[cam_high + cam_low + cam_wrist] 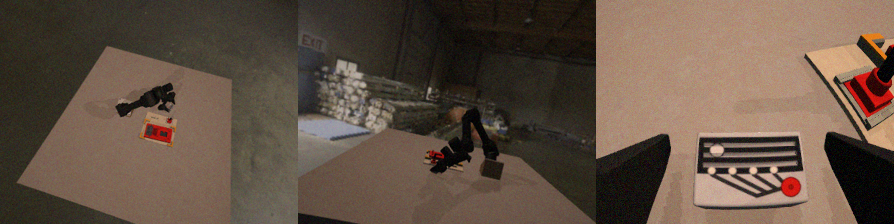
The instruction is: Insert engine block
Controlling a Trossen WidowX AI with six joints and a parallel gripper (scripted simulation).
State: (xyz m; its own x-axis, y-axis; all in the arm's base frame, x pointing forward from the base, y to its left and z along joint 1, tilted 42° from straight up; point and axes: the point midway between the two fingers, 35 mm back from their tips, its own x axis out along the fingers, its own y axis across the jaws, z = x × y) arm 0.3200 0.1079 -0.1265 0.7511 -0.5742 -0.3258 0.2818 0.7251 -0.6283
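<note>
My gripper tip is 1 cm past the engine block. From my gripper tip the other things lie so: dark post (11 cm to the right, 2 cm above, 1 cm ahead).
</note>
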